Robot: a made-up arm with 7 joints.
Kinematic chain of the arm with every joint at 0, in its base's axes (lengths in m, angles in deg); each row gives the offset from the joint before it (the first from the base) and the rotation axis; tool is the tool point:
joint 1: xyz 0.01 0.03 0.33 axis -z
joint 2: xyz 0 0.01 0.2 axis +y
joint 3: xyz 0 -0.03 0.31 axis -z
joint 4: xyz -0.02 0 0.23 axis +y
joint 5: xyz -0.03 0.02 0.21 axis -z
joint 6: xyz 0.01 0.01 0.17 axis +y
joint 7: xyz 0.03 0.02 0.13 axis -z
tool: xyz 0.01 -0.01 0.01
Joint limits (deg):
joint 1: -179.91..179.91
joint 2: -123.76..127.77
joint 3: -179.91..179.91
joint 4: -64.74..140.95
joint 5: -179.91..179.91
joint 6: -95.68..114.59
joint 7: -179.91..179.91
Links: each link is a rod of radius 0.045 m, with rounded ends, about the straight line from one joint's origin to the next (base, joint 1, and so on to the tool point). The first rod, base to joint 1, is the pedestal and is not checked.
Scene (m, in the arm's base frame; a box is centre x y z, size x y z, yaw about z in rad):
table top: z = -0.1
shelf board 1: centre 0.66 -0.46 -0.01 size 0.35 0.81 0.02 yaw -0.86
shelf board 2: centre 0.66 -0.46 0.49 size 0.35 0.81 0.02 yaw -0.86
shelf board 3: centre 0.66 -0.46 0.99 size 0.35 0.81 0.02 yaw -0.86
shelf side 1: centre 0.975 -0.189 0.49 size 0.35 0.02 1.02 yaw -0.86
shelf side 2: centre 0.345 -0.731 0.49 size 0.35 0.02 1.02 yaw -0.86
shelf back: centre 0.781 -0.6 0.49 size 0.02 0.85 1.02 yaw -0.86
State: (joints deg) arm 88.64 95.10 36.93 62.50 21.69 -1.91 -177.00
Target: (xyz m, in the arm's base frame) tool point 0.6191 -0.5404 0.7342
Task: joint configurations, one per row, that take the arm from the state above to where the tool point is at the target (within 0.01 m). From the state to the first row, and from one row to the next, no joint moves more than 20 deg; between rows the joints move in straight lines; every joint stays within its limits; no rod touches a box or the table.
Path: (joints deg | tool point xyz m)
1: 74.39 96.31 34.68 77.73 34.35 -6.61 -177.73 | -0.0819 -0.6138 0.0324
2: 60.14 97.53 32.42 92.96 47.01 -11.32 -178.46 | 0.0170 -0.4837 0.0198
3: 45.89 98.74 30.17 108.19 59.67 -16.02 -179.18 | 0.0684 -0.3414 0.0435
4: 31.64 99.95 27.91 123.42 72.33 -20.73 -179.91 | 0.0779 -0.2075 0.1042
5: 32.62 81.77 22.99 121.91 62.04 -13.23 -178.97 | 0.1972 -0.2635 0.1690
6: 33.60 63.59 18.07 120.40 51.74 -5.73 -178.03 | 0.2946 -0.3041 0.2786
7: 34.58 45.41 13.15 118.88 41.44 1.77 -177.09 | 0.3589 -0.3196 0.4207
8: 35.56 27.24 8.23 117.37 31.15 9.27 -176.14 | 0.3839 -0.3025 0.5787
9: 36.54 9.06 3.31 115.86 20.85 16.77 -175.20 | 0.3684 -0.2493 0.7342
10: 37.64 20.35 5.27 100.18 20.56 11.06 -175.68 | 0.4639 -0.3530 0.7493
11: 38.75 31.64 7.24 84.50 20.27 5.34 -176.16 | 0.5472 -0.4525 0.7490
12: 39.85 42.93 9.20 68.82 19.99 -0.38 -176.64 | 0.6191 -0.5404 0.7342

